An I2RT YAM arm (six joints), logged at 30 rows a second.
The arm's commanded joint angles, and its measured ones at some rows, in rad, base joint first. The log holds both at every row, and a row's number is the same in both.
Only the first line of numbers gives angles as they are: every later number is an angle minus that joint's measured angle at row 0.
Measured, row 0: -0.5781 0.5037 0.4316 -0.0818 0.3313 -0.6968
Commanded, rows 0 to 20: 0.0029 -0.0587 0.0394 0.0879 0.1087 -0.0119; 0.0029 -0.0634 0.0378 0.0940 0.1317 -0.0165; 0.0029 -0.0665 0.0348 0.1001 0.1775 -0.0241; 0.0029 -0.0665 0.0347 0.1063 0.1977 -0.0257; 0.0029 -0.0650 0.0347 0.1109 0.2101 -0.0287; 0.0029 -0.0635 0.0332 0.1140 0.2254 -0.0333; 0.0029 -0.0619 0.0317 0.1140 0.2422 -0.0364; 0.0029 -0.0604 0.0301 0.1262 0.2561 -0.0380; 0.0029 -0.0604 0.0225 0.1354 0.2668 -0.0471; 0.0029 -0.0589 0.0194 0.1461 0.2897 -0.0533; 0.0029 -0.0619 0.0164 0.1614 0.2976 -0.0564; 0.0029 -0.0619 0.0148 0.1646 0.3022 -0.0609; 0.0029 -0.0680 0.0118 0.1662 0.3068 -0.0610; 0.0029 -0.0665 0.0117 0.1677 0.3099 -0.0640; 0.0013 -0.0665 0.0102 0.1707 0.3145 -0.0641; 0.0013 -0.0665 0.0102 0.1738 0.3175 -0.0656; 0.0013 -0.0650 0.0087 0.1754 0.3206 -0.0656; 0.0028 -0.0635 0.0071 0.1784 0.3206 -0.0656; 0.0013 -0.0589 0.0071 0.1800 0.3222 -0.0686; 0.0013 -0.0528 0.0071 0.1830 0.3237 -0.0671; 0.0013 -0.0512 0.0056 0.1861 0.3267 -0.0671
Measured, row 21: 0.0007 -0.0602 0.0008 0.1224 0.2869 -0.0572
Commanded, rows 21 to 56: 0.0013 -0.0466 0.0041 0.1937 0.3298 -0.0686; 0.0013 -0.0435 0.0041 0.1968 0.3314 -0.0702; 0.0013 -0.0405 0.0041 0.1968 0.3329 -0.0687; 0.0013 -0.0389 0.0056 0.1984 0.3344 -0.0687; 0.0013 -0.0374 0.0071 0.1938 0.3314 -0.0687; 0.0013 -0.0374 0.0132 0.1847 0.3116 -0.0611; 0.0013 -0.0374 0.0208 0.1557 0.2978 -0.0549; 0.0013 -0.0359 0.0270 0.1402 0.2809 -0.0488; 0.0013 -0.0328 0.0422 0.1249 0.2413 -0.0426; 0.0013 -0.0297 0.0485 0.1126 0.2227 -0.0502; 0.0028 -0.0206 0.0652 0.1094 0.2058 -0.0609; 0.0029 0.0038 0.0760 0.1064 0.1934 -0.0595; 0.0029 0.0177 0.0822 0.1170 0.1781 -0.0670; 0.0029 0.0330 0.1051 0.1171 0.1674 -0.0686; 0.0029 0.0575 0.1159 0.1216 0.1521 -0.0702; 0.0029 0.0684 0.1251 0.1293 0.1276 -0.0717; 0.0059 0.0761 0.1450 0.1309 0.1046 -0.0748; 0.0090 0.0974 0.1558 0.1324 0.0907 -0.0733; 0.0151 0.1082 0.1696 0.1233 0.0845 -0.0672; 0.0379 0.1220 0.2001 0.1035 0.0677 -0.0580; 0.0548 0.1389 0.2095 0.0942 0.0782 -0.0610; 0.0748 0.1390 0.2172 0.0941 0.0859 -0.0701; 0.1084 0.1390 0.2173 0.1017 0.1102 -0.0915; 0.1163 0.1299 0.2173 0.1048 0.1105 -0.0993; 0.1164 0.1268 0.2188 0.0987 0.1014 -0.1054; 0.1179 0.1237 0.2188 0.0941 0.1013 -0.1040; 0.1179 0.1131 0.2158 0.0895 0.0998 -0.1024; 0.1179 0.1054 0.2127 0.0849 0.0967 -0.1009; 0.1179 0.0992 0.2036 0.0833 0.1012 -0.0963; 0.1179 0.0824 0.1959 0.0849 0.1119 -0.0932; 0.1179 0.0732 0.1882 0.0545 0.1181 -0.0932; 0.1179 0.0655 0.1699 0.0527 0.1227 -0.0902; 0.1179 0.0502 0.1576 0.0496 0.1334 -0.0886; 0.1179 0.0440 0.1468 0.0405 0.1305 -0.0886; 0.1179 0.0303 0.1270 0.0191 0.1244 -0.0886; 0.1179 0.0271 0.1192 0.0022 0.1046 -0.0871
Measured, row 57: 0.0786 0.0576 0.1149 -0.1053 0.2667 -0.0625
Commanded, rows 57 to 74: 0.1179 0.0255 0.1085 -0.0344 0.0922 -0.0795; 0.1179 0.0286 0.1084 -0.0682 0.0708 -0.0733; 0.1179 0.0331 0.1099 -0.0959 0.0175 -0.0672; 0.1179 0.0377 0.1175 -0.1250 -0.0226 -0.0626; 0.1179 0.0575 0.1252 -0.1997 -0.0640 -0.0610; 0.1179 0.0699 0.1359 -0.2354 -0.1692 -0.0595; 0.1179 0.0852 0.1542 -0.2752 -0.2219 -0.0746; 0.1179 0.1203 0.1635 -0.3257 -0.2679 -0.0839; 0.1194 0.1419 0.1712 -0.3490 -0.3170 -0.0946; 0.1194 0.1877 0.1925 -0.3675 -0.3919 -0.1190; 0.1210 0.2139 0.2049 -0.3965 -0.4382 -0.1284; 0.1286 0.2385 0.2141 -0.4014 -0.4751 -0.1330; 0.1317 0.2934 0.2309 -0.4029 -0.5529 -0.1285; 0.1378 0.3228 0.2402 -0.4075 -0.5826 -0.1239; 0.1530 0.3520 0.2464 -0.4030 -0.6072 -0.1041; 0.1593 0.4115 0.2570 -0.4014 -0.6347 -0.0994; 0.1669 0.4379 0.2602 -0.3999 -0.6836 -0.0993; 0.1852 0.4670 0.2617 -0.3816 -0.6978 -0.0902
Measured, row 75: 0.1465 0.3754 0.2076 -0.3785 -0.4776 -0.1087
